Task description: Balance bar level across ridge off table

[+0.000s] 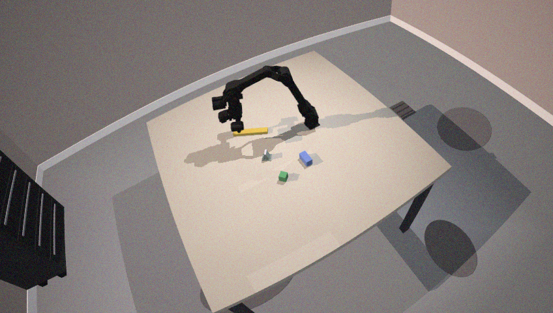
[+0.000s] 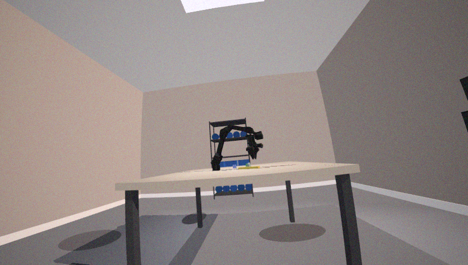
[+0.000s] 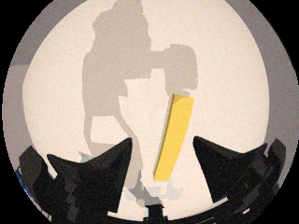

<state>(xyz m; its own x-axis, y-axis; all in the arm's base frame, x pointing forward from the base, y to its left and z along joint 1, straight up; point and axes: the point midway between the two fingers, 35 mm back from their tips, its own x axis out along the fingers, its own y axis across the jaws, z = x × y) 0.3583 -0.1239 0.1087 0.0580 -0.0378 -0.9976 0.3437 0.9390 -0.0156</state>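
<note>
My gripper tip is now 7 cm above the yellow bar, 6 cm past it and 1 cm to the left of it. Also, from my gripper tip: green cube: 35 cm to the left, 6 cm below, 6 cm behind; then blue block: 32 cm to the left, 20 cm behind, 6 cm below.
</note>
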